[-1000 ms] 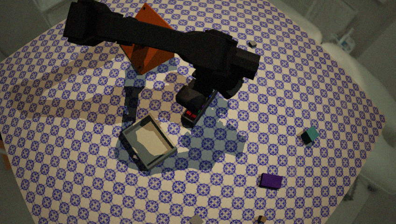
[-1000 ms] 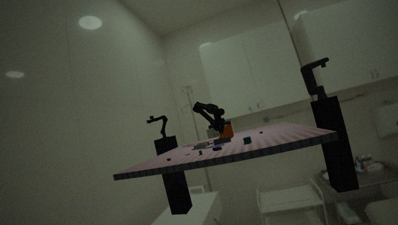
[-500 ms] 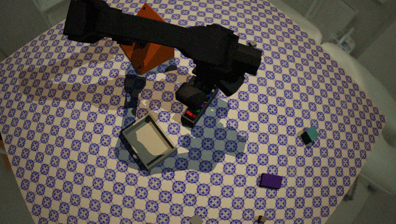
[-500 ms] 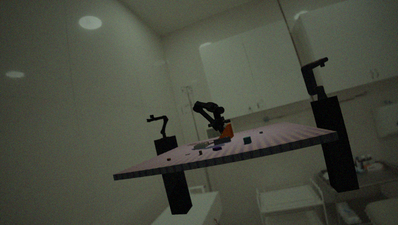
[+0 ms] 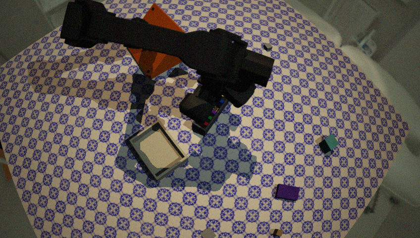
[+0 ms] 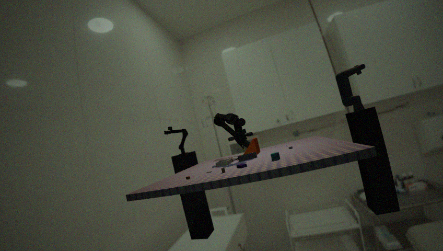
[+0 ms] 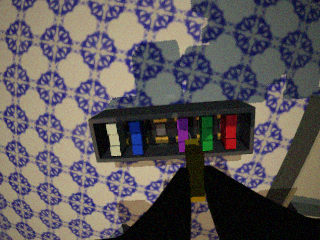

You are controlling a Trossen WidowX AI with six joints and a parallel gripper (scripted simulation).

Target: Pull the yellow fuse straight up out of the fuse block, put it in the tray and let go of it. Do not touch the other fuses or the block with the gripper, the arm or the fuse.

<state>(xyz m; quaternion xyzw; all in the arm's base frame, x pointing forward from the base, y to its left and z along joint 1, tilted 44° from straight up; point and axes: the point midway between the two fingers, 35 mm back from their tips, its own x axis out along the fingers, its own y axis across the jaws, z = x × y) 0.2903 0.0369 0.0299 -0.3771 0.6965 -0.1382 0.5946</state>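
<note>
The beige tray lies 170 mm to the right of my gripper tip and 90 mm below it. From my gripper tip the other things lie so: yellow fuse 10 mm below; teal cube 290 mm ahead, 240 mm to the left, 70 mm below; purple block 310 mm ahead, 40 mm to the left, 90 mm below.
</note>
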